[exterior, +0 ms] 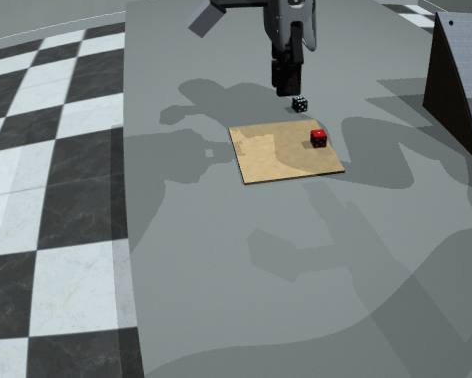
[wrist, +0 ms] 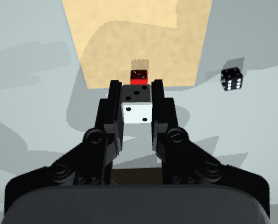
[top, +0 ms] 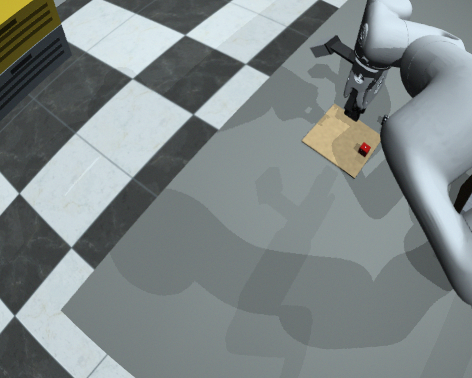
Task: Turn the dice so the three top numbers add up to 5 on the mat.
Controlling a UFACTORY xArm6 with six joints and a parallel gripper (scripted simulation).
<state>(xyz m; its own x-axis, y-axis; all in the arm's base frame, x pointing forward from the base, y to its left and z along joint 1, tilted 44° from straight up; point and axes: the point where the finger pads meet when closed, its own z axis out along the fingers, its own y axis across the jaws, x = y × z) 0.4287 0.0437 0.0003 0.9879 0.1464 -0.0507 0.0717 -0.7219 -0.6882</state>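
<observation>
Right now the tan mat is 12 cm below my hand. Also, from my hand: red die (10 cm below, 5 cm behind); white die (1 cm below); black die (12 cm to the right, 11 cm below, 5 cm behind).
</observation>
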